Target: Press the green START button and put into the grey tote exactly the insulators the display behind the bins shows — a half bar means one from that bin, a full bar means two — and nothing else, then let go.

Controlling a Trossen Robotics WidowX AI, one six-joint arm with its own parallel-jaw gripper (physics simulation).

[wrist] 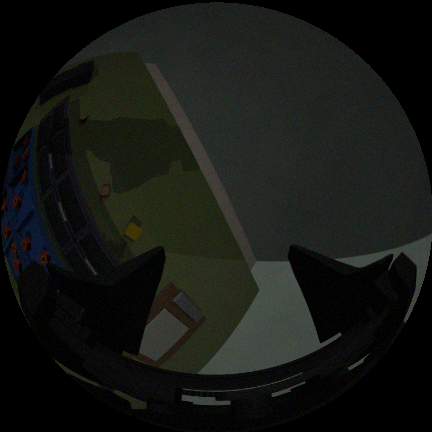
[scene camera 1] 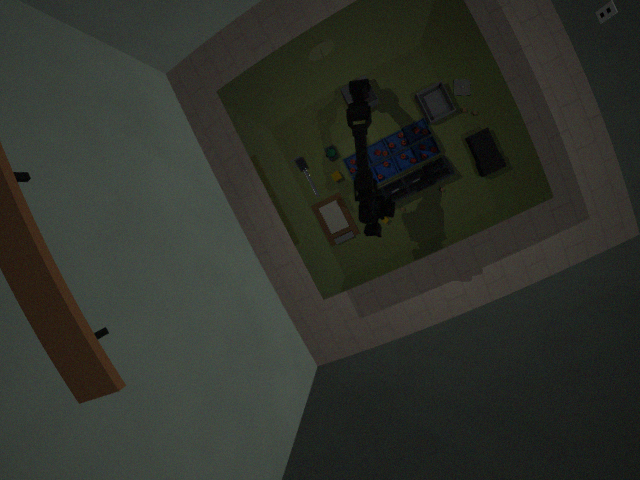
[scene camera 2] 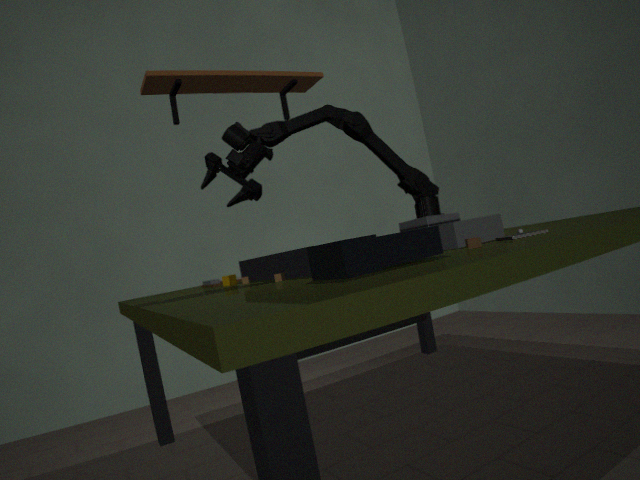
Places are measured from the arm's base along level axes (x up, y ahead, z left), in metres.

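Pixels of known places: gripper, fingertip midpoint: [wrist: 229, 253] [scene camera 1: 381, 227] [scene camera 2: 214, 197]; arm's base at its link origin: [scene camera 2: 429, 217].
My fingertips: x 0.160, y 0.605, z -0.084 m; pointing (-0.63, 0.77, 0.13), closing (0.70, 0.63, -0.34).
Ahead of a thing's pixels: the offset from my fingertips to its middle.
My gripper [scene camera 2: 215, 196] [wrist: 229, 253] is open and empty, high above the table, near the display's left end in scene view 1. The green START button @[dx -0.224, dy -0.395, dz -0.133 m] [scene camera 1: 331, 152] sits on a dark base left of the blue bins @[dx -0.227, dy -0.235, dz +0.093 m] [scene camera 1: 395, 165] [wrist: 25, 222]. Orange-red insulators [scene camera 1: 403, 156] [wrist: 44, 258] lie in the bins; the arm covers some bins. The dark display [scene camera 1: 430, 174] [wrist: 72, 210] behind them shows several pale bars; a finger hides its near end, and their lengths are hard to read. The grey tote @[dx -0.217, dy -0.467, dz +0.404 m] [scene camera 1: 423, 107] stands at the upper right; no insulator shows in it.
A wood-framed tray @[dx -0.235, dy -0.068, dz -0.217 m] [scene camera 1: 320, 221] [wrist: 195, 325], a yellow block @[dx -0.225, dy -0.277, dz -0.144 m] [scene camera 1: 337, 176] and a dark-headed tool @[dx -0.234, dy -0.318, dz -0.299 m] [scene camera 1: 301, 164] lie left. A yellow cube @[dx -0.231, dy +0.002, dz +0.027 m] [scene camera 2: 229, 280] [wrist: 133, 231] lies behind the display. A black box @[dx -0.216, dy -0.181, dz +0.569 m] [scene camera 1: 484, 152] and grey plate @[dx -0.233, dy -0.507, dz +0.555 m] [scene camera 1: 462, 87] lie right. A wall shelf [scene camera 2: 232, 82] hangs behind.
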